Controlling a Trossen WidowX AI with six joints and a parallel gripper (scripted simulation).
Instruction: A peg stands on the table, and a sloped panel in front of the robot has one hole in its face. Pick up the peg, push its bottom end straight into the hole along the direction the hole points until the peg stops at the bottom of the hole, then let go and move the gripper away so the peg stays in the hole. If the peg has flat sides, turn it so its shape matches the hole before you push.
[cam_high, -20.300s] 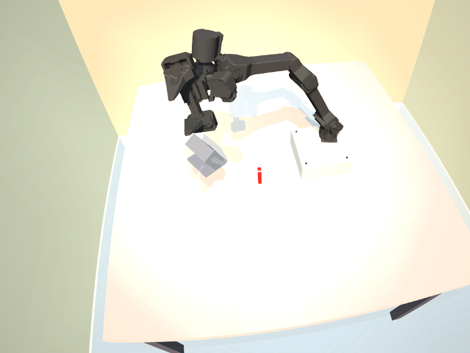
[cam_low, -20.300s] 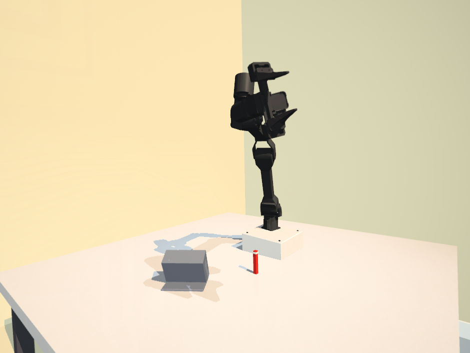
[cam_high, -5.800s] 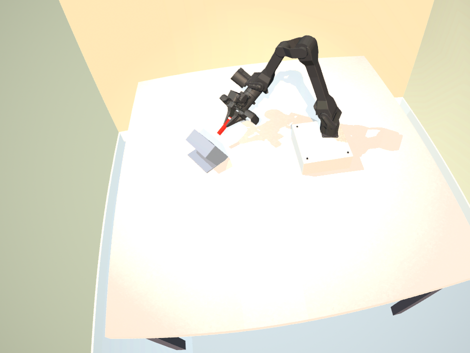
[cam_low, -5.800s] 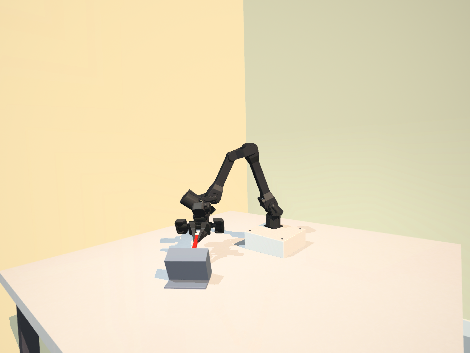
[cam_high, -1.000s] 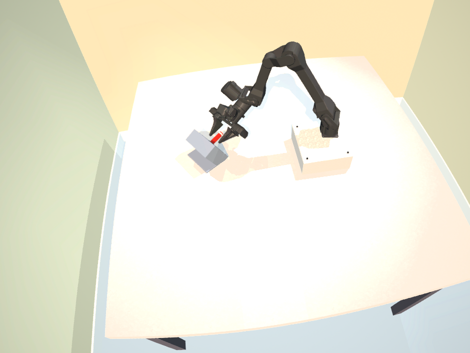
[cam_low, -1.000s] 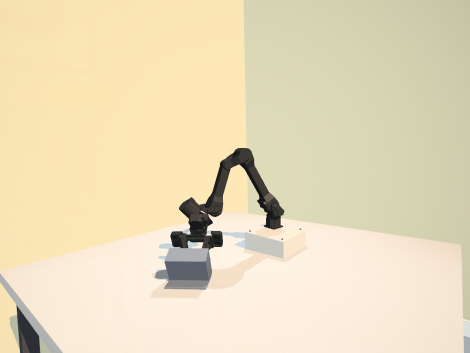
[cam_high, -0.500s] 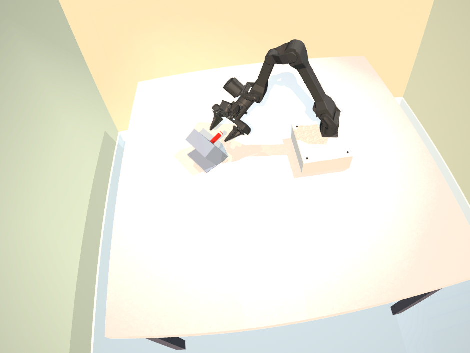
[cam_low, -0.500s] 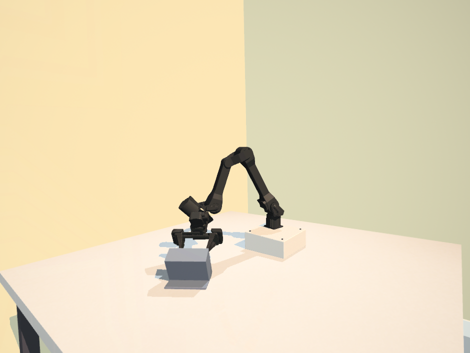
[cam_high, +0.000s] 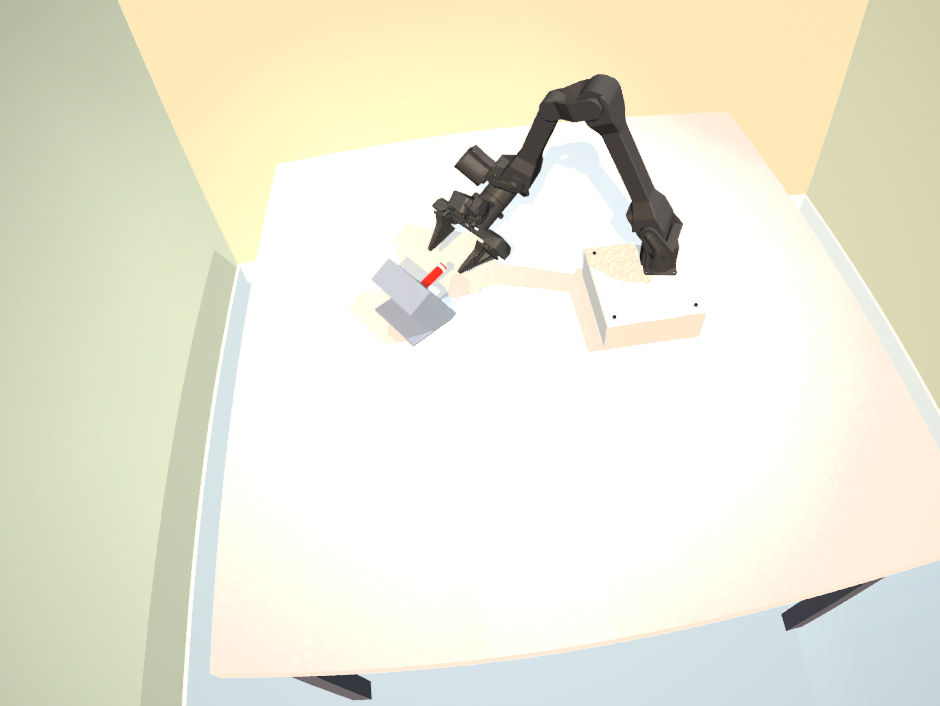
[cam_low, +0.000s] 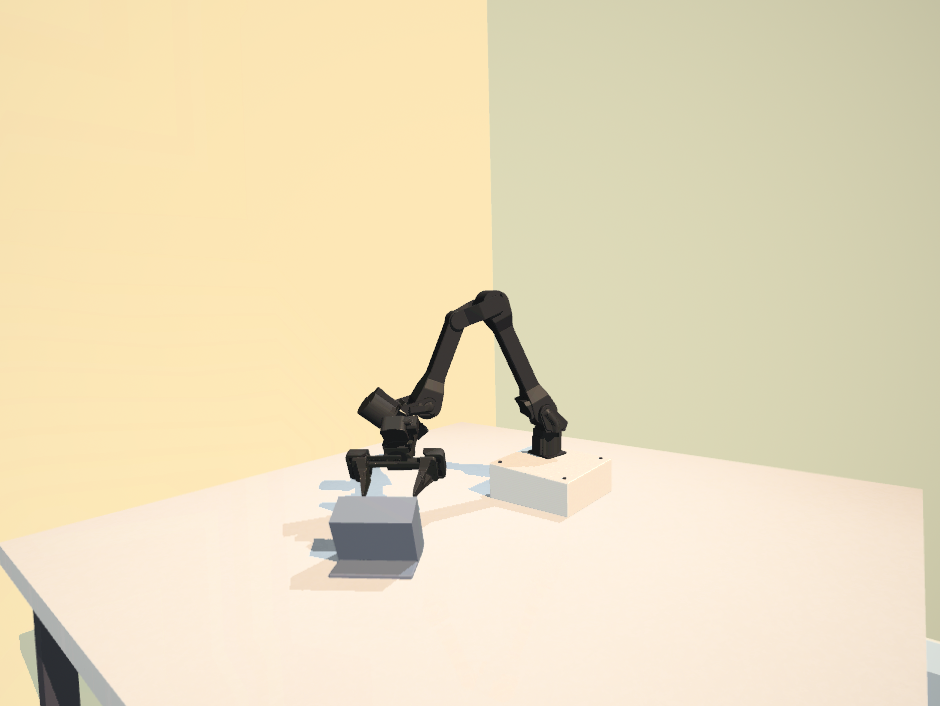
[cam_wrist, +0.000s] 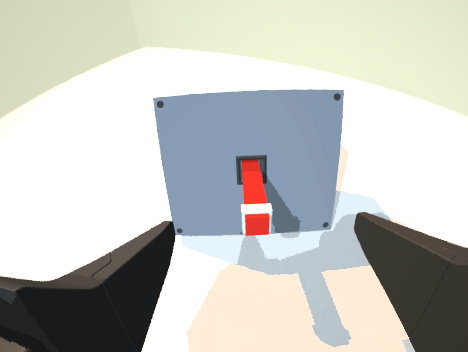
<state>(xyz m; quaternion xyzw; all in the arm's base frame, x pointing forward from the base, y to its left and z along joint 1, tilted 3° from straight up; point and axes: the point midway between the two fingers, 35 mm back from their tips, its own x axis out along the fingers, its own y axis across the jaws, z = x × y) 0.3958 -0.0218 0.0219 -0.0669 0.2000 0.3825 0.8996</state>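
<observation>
Right now my gripper tip is 20 mm to the right of the red square peg, 20 mm short of it and 10 mm above it. Also, from my gripper tip: grey sloped panel 60 mm to the left, 60 mm ahead, 30 mm below.
</observation>
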